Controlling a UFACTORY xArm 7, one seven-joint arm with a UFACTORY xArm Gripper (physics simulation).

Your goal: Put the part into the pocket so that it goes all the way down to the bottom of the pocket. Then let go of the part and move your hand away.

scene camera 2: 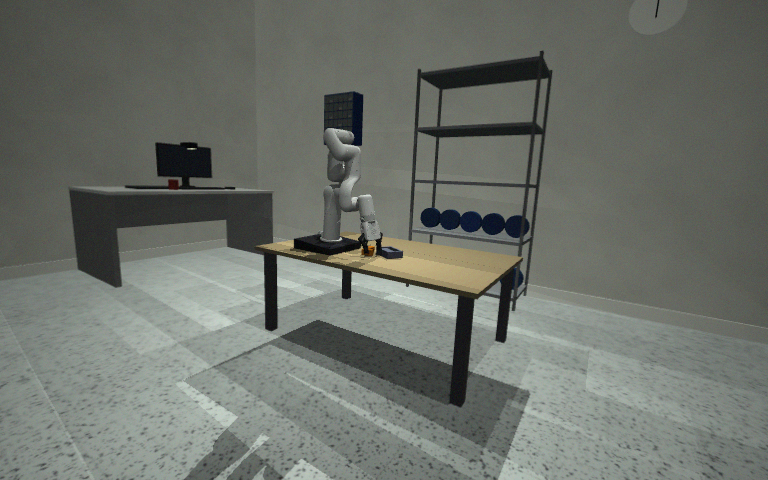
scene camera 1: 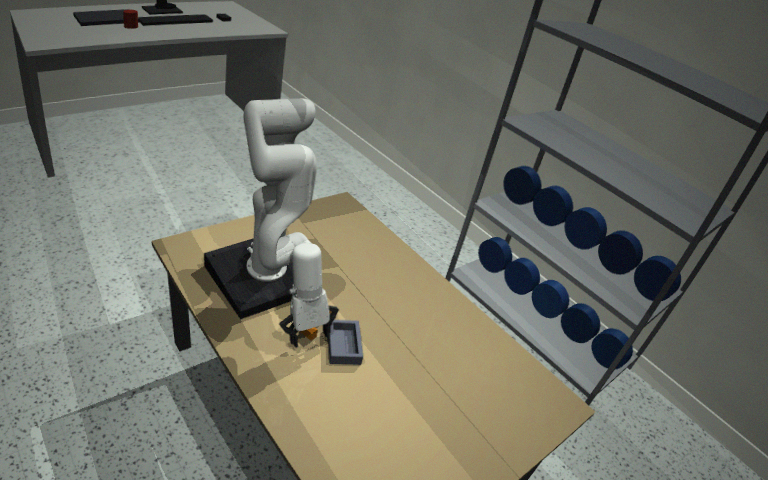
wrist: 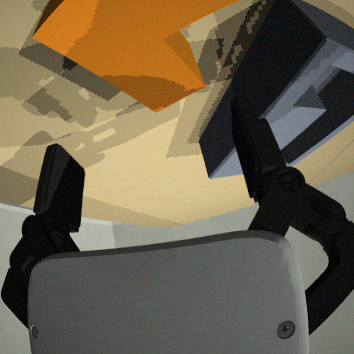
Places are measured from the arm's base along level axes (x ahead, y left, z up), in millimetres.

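Pixels of known places: gripper, between the fingertips: (scene camera 2: 373, 251) (scene camera 1: 310, 340) (wrist: 144, 135); arm's base, origin of its link: (scene camera 2: 331, 239).
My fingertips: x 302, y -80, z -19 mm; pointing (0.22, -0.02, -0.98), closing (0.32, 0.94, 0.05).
Note:
For each thing: its middle in the pictures, then the offset to it from my fingertips. Level surfaces: height alone.
- orange part, middle of its body: (scene camera 1: 317, 322) (scene camera 2: 370, 250) dx -47, dy +71, dz -13 mm
- grey-blue block with the rectangular pocket, middle of its body: (wrist: 292, 110) (scene camera 1: 344, 341) (scene camera 2: 389, 252) dx +59, dy +79, dz -10 mm
- wooden table, height of its surface: dz -28 mm
The orange part (scene camera 1: 310, 333) (scene camera 2: 368, 250) (wrist: 125, 45) is beside the pocket block, on the side toward the robot's base; it has an inward-curving edge in the wrist view, where its far end is cut off. The grey-blue block with the rectangular pocket (scene camera 1: 346, 360) (scene camera 2: 392, 255) (wrist: 275, 60) stands on the table, and no part shows in its pocket. My gripper (scene camera 1: 310, 340) (scene camera 2: 372, 252) (wrist: 144, 135) is open, with nothing held between the fingers. It is low by the part, and its right finger in the wrist view overlaps the block's near wall. Whether that finger touches the block cannot be told.
The wooden table (scene camera 1: 396, 390) (scene camera 2: 441, 270) carries the black base plate (scene camera 1: 243, 302) (scene camera 2: 308, 245) of the arm behind the gripper. A metal shelf rack (scene camera 1: 491, 164) (scene camera 2: 415, 141) with blue discs stands beyond the table. A grey desk (scene camera 1: 73, 42) (scene camera 2: 96, 226) is in the background.

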